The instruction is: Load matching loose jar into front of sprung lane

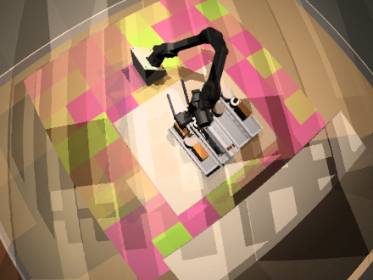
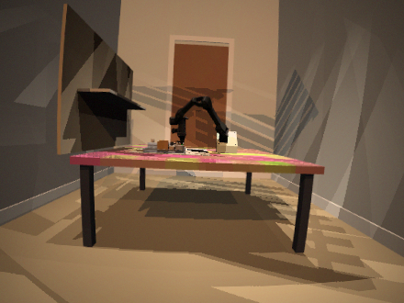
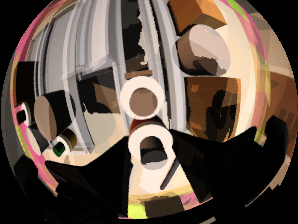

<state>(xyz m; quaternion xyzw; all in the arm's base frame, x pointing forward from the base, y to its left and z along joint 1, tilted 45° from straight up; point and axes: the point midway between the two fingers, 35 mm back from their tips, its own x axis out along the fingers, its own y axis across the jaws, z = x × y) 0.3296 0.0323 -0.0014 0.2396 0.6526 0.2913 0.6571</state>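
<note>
The grey lane rack lies 140 mm ahead of my gripper tip, 40 mm to the left of it and 30 mm below it.
</note>
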